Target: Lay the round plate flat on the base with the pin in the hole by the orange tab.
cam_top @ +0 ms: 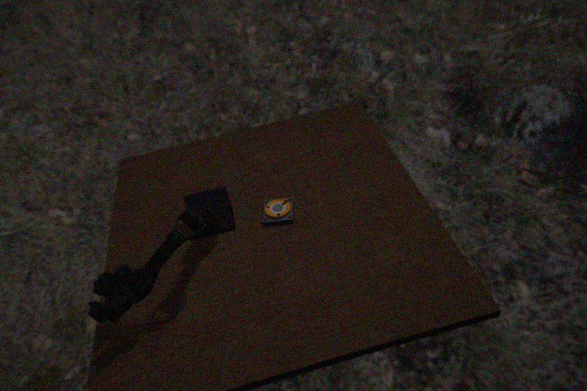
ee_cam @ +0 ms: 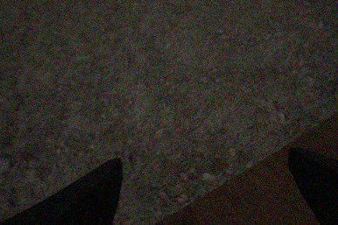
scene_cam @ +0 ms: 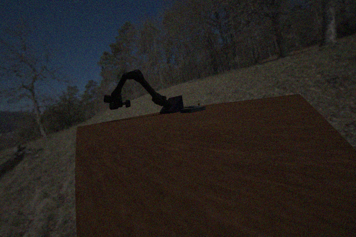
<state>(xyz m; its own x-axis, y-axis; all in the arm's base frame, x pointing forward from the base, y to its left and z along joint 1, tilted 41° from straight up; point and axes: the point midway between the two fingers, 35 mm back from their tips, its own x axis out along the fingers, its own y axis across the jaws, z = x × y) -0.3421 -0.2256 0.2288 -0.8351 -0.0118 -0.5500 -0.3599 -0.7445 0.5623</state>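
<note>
Right now my gripper tip is 630 mm short of the base, 340 mm to the right of it and 90 mm above it.
</note>
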